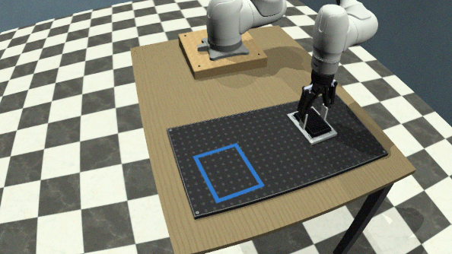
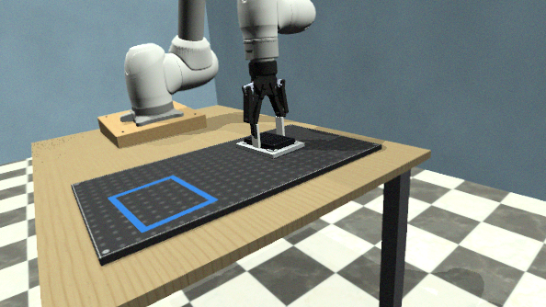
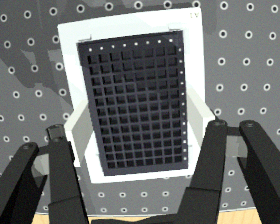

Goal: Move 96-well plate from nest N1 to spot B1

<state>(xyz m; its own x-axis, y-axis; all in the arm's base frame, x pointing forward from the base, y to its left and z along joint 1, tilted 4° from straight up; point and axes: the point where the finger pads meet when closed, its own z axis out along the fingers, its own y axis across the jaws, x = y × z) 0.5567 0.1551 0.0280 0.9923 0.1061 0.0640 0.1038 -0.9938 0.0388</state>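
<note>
Now: hand 30 mm above the plate nest N1. From my hand the other things lie so: black 96-well plate 20 mm below.
</note>
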